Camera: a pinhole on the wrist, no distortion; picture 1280 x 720 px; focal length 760.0 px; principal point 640.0 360.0 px. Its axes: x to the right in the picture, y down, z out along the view. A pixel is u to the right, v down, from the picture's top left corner.
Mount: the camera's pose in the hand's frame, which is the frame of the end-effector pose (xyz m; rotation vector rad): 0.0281 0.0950 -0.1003 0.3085 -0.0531 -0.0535
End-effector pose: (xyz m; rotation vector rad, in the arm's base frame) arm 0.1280 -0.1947 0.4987 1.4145 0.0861 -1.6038
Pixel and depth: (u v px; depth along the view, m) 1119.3 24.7 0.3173
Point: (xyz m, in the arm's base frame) -0.0655 -0.3368 0.3176
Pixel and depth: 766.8 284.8 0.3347
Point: -0.0446 -0.3363 0.4968
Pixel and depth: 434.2 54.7 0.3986
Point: -0.1659 -0.1734 0.5728
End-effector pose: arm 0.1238 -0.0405 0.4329 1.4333 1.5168 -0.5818
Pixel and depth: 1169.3 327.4 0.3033
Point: 0.1886 -0.0977 0.1522
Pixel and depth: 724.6 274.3 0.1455
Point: 0.1709 -0.0445 0.3967
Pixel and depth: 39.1 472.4 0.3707
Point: 0.2166 -0.3875 0.5749
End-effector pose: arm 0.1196 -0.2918 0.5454 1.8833 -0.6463 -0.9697
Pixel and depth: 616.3 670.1 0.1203
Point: 0.1014 -0.3690 0.6233
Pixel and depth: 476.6 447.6 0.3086
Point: -0.0798 -0.3647 0.5414
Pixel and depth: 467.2 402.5 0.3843
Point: -0.1482 -0.3607 0.5004
